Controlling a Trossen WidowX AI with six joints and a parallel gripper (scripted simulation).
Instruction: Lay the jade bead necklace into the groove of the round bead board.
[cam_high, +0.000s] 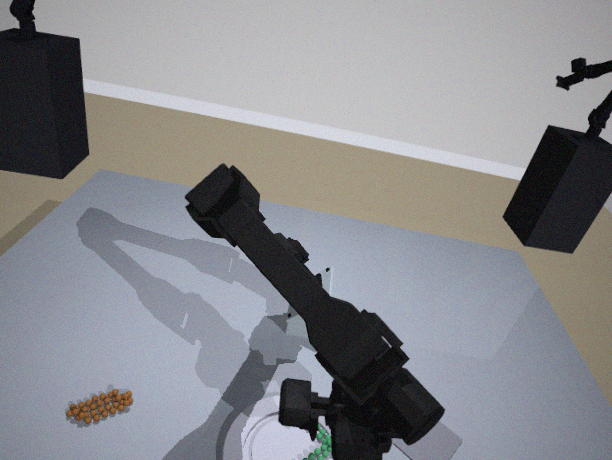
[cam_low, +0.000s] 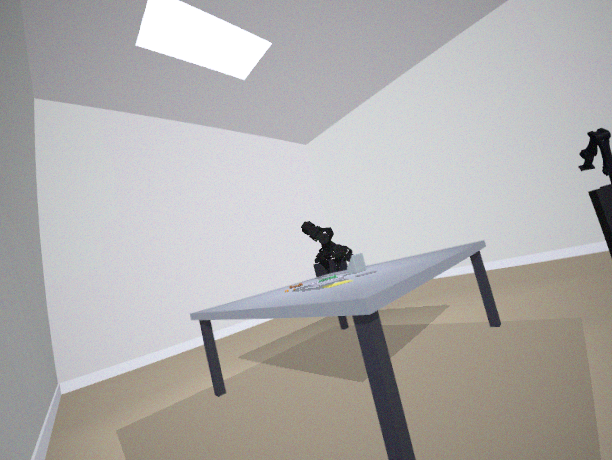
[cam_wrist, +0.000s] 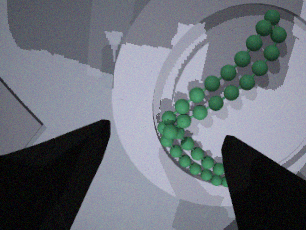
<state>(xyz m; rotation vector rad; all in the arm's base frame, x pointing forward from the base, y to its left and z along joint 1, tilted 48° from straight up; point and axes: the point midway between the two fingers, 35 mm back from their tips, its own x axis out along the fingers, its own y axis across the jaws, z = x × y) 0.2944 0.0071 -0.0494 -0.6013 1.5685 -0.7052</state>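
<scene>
The round bead board is 60 mm to the right of my gripper tip, 30 mm below it and 10 mm ahead of it. From my gripper tip the other things lie so: yellow strip (200 mm ahead, 160 mm to the left, 40 mm below); then flat grey square (170 mm to the left, 40 mm below, 40 mm behind).
</scene>
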